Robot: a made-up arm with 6 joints. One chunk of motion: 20 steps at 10 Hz.
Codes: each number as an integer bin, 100 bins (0 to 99) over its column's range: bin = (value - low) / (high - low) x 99, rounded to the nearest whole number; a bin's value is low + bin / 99 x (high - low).
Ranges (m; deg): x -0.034..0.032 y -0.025..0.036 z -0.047..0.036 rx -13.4..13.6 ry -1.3..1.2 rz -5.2..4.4
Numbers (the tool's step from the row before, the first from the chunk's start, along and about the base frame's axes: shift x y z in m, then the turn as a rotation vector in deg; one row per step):
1: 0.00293 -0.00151 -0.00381 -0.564 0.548 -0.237
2: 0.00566 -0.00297 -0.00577 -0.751 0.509 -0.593
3: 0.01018 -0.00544 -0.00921 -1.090 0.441 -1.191
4: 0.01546 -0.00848 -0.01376 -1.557 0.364 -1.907
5: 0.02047 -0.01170 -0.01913 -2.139 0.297 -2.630
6: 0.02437 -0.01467 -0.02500 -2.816 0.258 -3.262
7: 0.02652 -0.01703 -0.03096 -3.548 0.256 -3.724
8: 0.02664 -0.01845 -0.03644 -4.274 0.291 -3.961
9: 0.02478 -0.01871 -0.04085 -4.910 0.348 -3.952
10: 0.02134 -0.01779 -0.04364 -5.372 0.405 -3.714
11: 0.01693 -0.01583 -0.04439 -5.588 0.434 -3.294
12: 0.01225 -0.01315 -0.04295 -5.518 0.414 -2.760
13: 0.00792 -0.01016 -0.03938 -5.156 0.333 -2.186
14: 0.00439 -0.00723 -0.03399 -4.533 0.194 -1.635
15: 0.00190 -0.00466 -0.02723 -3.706 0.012 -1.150
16: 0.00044 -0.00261 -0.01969 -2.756 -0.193 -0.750
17: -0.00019 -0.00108 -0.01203 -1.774 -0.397 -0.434
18: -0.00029 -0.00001 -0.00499 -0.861 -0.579 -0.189
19: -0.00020 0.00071 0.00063 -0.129 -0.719 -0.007
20: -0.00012 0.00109 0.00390 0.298 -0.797 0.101
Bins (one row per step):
1: 55 38 52 47 73 51
2: 59 36 49 46 72 48
3: 66 32 45 45 69 41
4: 74 27 40 43 66 34
5: 82 22 33 41 63 27
6: 88 17 26 39 62 20
7: 91 13 19 36 62 15
8: 91 11 13 33 63 13
9: 88 10 7 31 65 13
10: 83 12 4 29 68 15
11: 76 15 3 29 69 20
12: 69 19 5 29 68 25
13: 63 24 9 30 65 31
14: 58 29 16 33 59 37
15: 54 33 24 36 52 42
16: 52 36 33 39 44 46
17: 51 39 42 43 36 49
18: 51 41 50 46 29 52
19: 51 42 57 49 23 54
20: 51 42 61 50 20 55

